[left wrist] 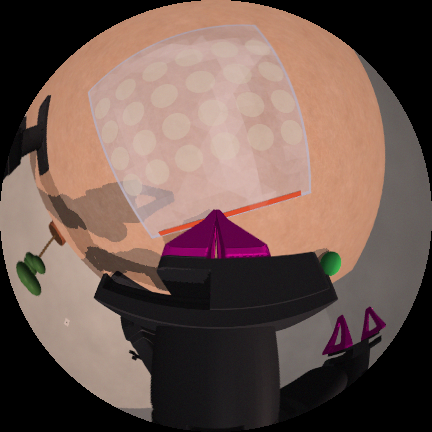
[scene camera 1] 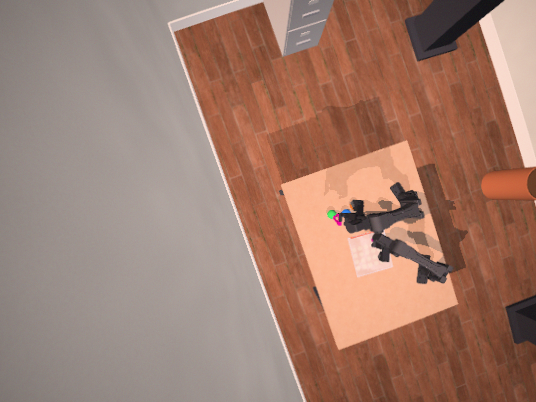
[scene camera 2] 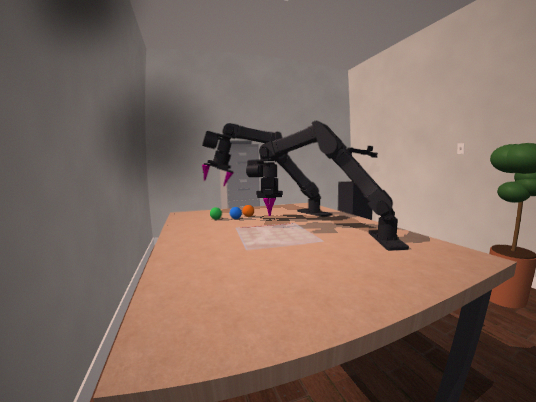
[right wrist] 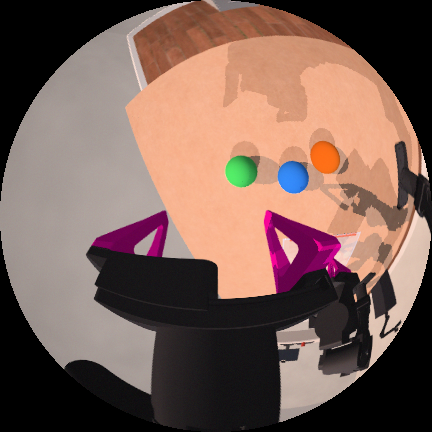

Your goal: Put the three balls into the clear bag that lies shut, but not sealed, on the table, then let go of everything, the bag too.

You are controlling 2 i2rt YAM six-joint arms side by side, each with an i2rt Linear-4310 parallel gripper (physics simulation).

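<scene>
The clear bag point(scene camera 1: 367, 260) point(scene camera 2: 277, 237) point(left wrist: 212, 112) lies flat, with a red strip point(left wrist: 265, 203) along one edge. My left gripper point(scene camera 1: 373, 239) point(scene camera 2: 269, 215) point(left wrist: 215, 214) is shut, its tips over the strip edge and a little above the table; no film shows between them. The green ball point(scene camera 1: 332, 214) point(scene camera 2: 216, 213) point(left wrist: 331, 263) point(right wrist: 241, 171), blue ball point(scene camera 1: 346, 212) point(scene camera 2: 235, 213) point(right wrist: 293, 177) and orange ball point(scene camera 2: 248, 210) point(right wrist: 325, 157) rest on the table outside the bag. My right gripper point(scene camera 1: 337, 220) point(scene camera 2: 215, 183) point(right wrist: 215, 215) is open and empty, high above the table near the balls.
The wooden table point(scene camera 1: 320, 295) point(scene camera 2: 300, 310) carries both arms. The right arm's base point(scene camera 2: 314, 211) stands behind the left arm's base point(scene camera 2: 389, 240) in scene camera 2. The two arms are close together near the bag. A potted plant point(scene camera 2: 512, 280) stands on the floor beyond the table.
</scene>
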